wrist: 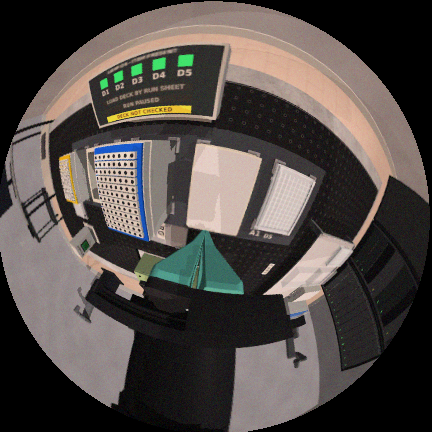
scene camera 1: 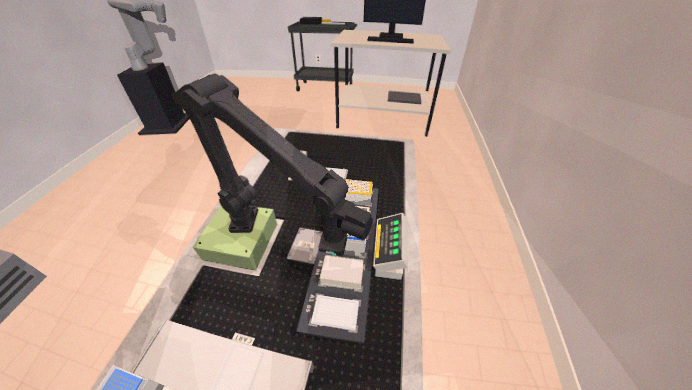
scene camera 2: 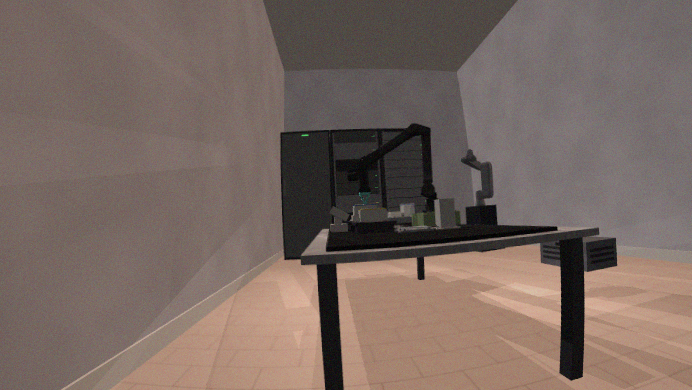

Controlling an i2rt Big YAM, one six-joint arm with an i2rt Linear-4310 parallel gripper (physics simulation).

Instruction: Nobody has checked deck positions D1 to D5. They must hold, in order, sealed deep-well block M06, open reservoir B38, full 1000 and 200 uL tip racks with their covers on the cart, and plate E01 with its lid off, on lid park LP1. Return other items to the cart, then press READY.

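Frame: origin at the arm's base, x ahead, y left, z up, level; millimetres.
Where they show: gripper, fingertip midpoint: [wrist: 203, 234] [scene camera 1: 335, 254]; arm's base at its link origin: [scene camera 1: 244, 220] [scene camera 2: 433, 212].
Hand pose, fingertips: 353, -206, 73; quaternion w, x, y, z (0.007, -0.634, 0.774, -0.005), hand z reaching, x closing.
Observation:
Things, the pixels of their top centre, and the offset from my fingertips, as dx, dy, dz. "*": a spot on its surface instead. Level surfaces: height alone.
- plain cream-topped block at its top centre: [wrist: 219, 195] [scene camera 1: 342, 268] +19, -13, -60
- white well plate at its top centre: [wrist: 287, 205] [scene camera 1: 335, 310] -2, -136, -87
- blue-framed tip rack at its top centre: [wrist: 114, 197] [scene camera 1: 347, 227] [scene camera 2: 364, 204] +40, +109, -4
- yellow-framed tip rack at its top centre: [wrist: 64, 180] [scene camera 1: 356, 185] [scene camera 2: 372, 208] +82, +353, -37
- green READY button at a spot on its surface: [wrist: 85, 245] * -191, +525, -70
- display at a spot on its surface: [wrist: 160, 85] [scene camera 1: 386, 246] * +166, +54, -37
- pale cart surface at its surface level: dz -89
- blue item at a spot on its surface: [scene camera 1: 121, 380] * -484, -342, +5
- pale pad at a spot on its surface: [scene camera 1: 302, 245] * -130, +136, -141
My gripper [scene camera 1: 331, 253] [scene camera 2: 364, 197] [wrist: 203, 234] is shut and empty, its teal tips over the arm-side edge of the deck by D4. A plain cream-topped block [scene camera 1: 342, 271] [wrist: 222, 187] sits at D4. A white well plate [scene camera 1: 335, 312] [wrist: 286, 200] sits at D5. A blue-framed tip rack [wrist: 119, 190] stands uncovered at D3, mostly behind the arm in scene camera 1. A yellow-framed tip rack [scene camera 1: 360, 187] [wrist: 68, 177] stands uncovered at the D1 end. The D2 item between the racks is mostly hidden. The green READY button [wrist: 85, 245] shows in the wrist view.
The display [scene camera 1: 390, 239] [wrist: 160, 85] beside the deck shows five green lamps and "DECK NOT CHECKED". The pale cart surface [scene camera 1: 210, 370] [wrist: 320, 255] lies beyond D5, with a blue item [scene camera 1: 121, 380] at its far end. A pale pad [scene camera 1: 302, 245] lies between the green arm base [scene camera 1: 227, 260] and deck.

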